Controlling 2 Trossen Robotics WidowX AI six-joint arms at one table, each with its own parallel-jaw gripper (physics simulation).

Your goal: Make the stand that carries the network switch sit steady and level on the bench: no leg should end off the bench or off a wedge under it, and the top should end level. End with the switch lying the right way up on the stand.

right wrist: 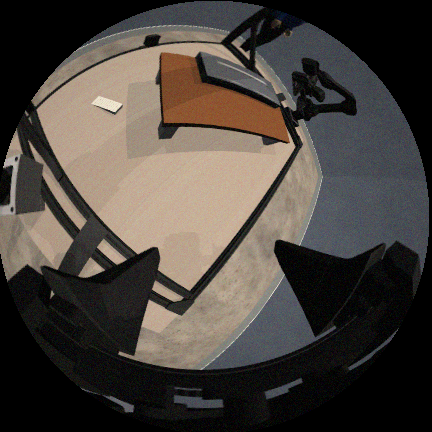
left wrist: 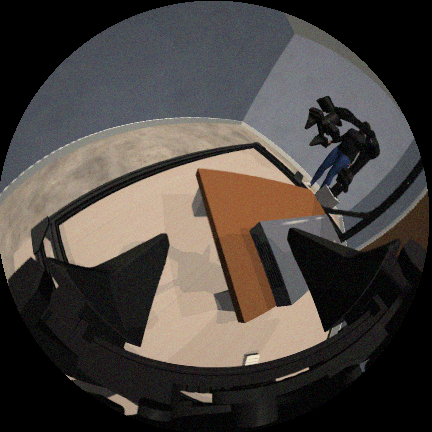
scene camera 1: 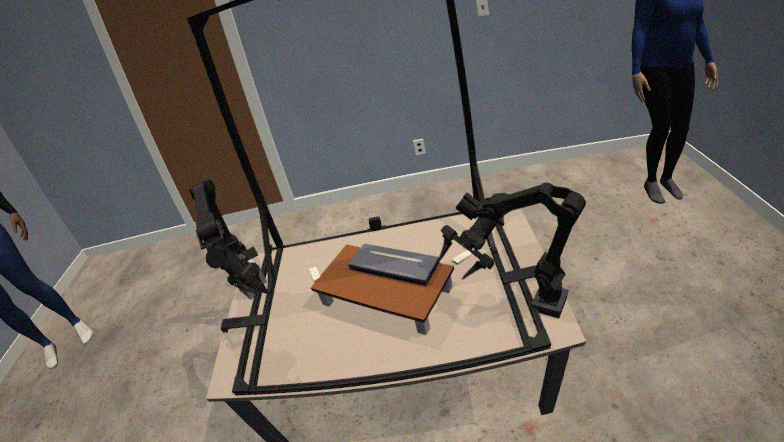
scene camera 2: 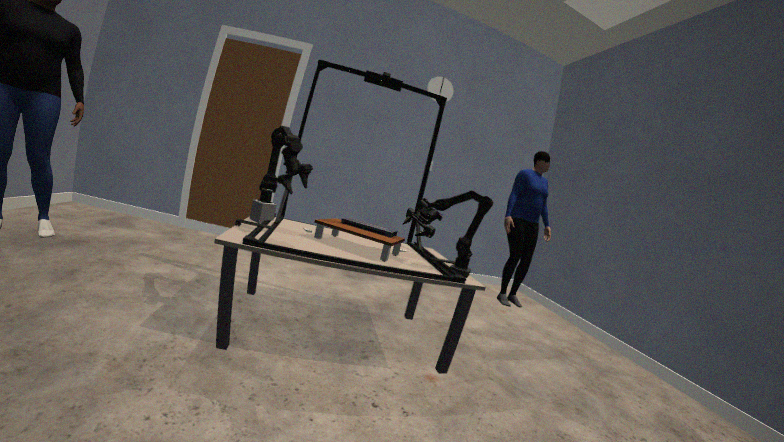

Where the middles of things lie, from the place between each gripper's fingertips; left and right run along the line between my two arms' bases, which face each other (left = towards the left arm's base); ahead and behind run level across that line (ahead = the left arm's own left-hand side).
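Scene:
The network switch (scene camera 1: 416, 268) is 50 mm below my left hand, 210 mm to the right of it and 70 mm behind it. There's a stand (scene camera 1: 404, 299) as well, 110 mm below that same left hand, 20 mm behind it and 240 mm to the right of it. Going by their middles, the network switch is the nearest to my left hand of the things named here.
Measured from my right hand, the stand is 180 mm below, 290 mm to the left and 230 mm behind, while the network switch is 120 mm below, 280 mm behind and 320 mm to the left. By its middle, the network switch is nearer to my left hand than to my right hand.

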